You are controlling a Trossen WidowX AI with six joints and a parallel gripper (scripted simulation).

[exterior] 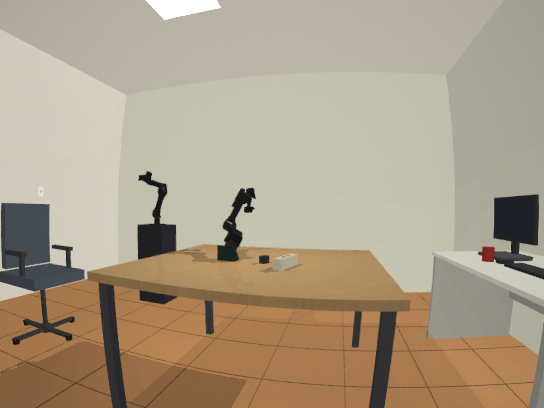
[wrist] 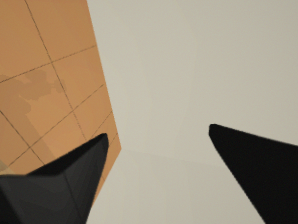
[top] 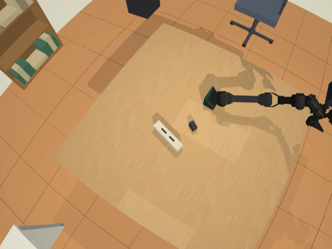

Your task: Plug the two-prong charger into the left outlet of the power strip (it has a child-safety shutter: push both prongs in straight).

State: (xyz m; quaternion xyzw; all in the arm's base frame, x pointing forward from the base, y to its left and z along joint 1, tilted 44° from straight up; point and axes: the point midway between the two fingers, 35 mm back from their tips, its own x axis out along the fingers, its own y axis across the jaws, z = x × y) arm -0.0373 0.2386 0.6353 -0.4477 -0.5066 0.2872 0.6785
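The black two-prong charger lies 230 mm ahead of my gripper tip, 660 mm to the right of it and 310 mm below it.
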